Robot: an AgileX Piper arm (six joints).
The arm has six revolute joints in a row. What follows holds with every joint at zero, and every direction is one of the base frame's. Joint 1 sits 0.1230 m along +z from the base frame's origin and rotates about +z. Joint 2 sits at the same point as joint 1 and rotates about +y. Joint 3 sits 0.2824 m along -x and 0.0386 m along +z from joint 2 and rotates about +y. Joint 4 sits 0.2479 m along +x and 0.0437 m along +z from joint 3 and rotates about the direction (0.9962, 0, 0.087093). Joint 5 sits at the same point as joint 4 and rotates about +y. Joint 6 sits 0.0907 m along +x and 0.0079 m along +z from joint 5 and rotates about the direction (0.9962, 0, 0.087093). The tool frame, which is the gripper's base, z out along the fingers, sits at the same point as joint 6; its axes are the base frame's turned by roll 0.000, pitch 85.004 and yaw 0.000 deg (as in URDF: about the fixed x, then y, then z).
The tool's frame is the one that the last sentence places.
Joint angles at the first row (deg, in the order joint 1, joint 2, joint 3, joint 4, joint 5, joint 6):
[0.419, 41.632, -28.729, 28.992, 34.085, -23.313]
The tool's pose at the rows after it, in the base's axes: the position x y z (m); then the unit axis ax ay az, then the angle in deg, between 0 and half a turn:
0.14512 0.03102 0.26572 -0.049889 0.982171 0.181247 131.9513
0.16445 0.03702 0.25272 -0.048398 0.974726 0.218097 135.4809
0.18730 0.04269 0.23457 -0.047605 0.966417 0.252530 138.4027
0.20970 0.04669 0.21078 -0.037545 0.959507 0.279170 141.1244
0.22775 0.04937 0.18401 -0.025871 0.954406 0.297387 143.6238
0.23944 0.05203 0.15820 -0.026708 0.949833 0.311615 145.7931
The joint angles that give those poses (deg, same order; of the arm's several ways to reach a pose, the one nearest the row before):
[0.420, 45.630, -28.729, 36.014, 34.008, -27.557]
[0.418, 52.715, -28.730, 46.000, 33.138, -36.107]
[0.419, 61.348, -28.730, 58.813, 32.022, -48.506]
[0.420, 70.685, -28.729, 72.294, 31.354, -61.771]
[0.420, 79.678, -28.731, 84.636, 31.731, -74.399]
[0.419, 87.549, -28.729, 93.999, 33.595, -85.489]

